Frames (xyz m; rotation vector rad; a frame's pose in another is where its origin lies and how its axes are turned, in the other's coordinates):
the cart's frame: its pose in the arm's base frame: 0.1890 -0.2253 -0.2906 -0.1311 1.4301 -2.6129
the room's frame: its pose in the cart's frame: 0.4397 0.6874 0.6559 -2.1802 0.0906 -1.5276
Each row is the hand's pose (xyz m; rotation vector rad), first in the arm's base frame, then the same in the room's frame.
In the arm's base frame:
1: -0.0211 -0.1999 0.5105 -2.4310 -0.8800 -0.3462
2: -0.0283 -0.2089 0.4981 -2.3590 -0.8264 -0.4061
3: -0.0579 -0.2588 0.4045 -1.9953 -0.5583 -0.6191
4: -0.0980 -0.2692 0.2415 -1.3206 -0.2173 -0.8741
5: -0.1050 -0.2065 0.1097 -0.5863 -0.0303 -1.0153
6: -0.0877 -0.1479 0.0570 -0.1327 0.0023 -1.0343
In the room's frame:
1: 0.1107 1.3011 -0.6144 -1.7660 -0.3377 2.2543
2: 0.1091 1.2902 -0.6016 -1.8309 -0.2496 2.1761
3: 0.0792 1.2132 -0.5287 -2.0620 0.1928 1.7877
4: -0.0235 1.1342 -0.4215 -2.1726 0.7949 1.0109
5: -0.1576 1.1162 -0.3663 -1.9509 1.1612 0.1999
6: -0.2374 1.1278 -0.3663 -1.6781 1.2626 -0.2333

